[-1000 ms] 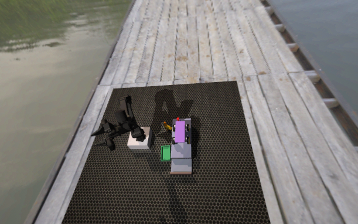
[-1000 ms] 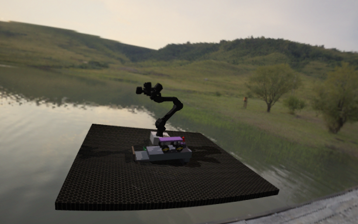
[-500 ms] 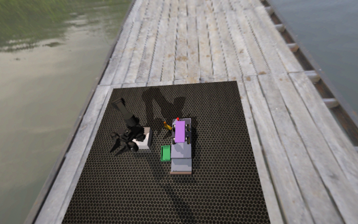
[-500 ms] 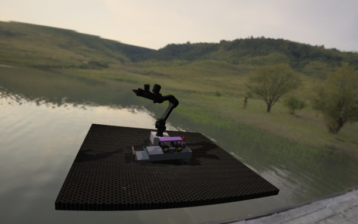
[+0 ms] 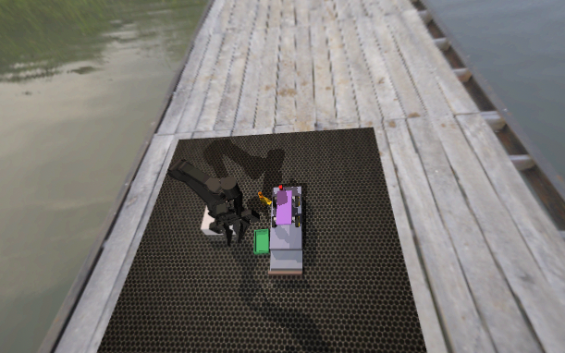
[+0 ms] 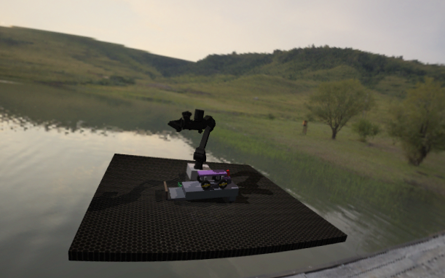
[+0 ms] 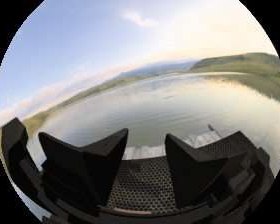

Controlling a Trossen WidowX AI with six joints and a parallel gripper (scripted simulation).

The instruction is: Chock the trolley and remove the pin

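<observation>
My gripper tip is 30 mm short of the red-headed stop pin, 410 mm to the right of it and 270 mm above it. From my gripper tip the other things lie so: purple trolley (70 mm ahead, 310 mm to the left, 290 mm below); brown stop (130 mm ahead, 40 mm to the left, 370 mm below); grey ramp (80 mm ahead, 300 mm to the left, 350 mm below).
</observation>
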